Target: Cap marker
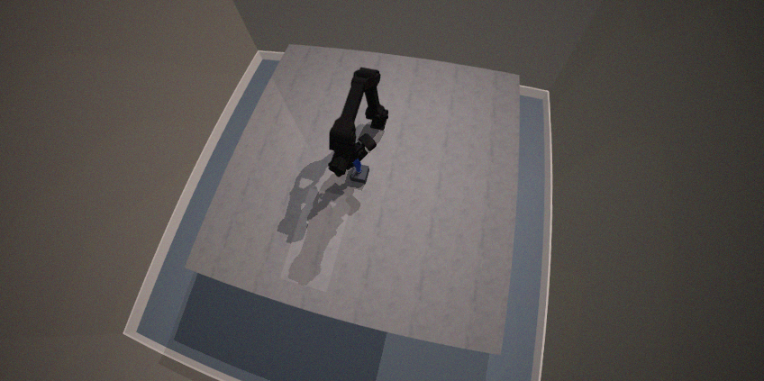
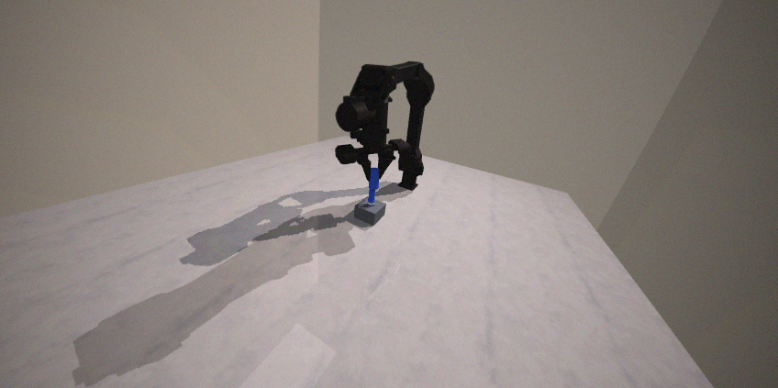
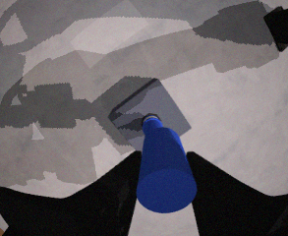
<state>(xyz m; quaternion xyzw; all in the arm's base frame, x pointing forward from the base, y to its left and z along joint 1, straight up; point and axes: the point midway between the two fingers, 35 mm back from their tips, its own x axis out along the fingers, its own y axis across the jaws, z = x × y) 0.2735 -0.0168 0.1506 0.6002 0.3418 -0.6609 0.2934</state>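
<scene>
Right now my gripper tip is 7 cm above the thin pale ring. Round my gripper tip: grey holder block (10 cm below); blue cap (right at my gripper tip).
</scene>
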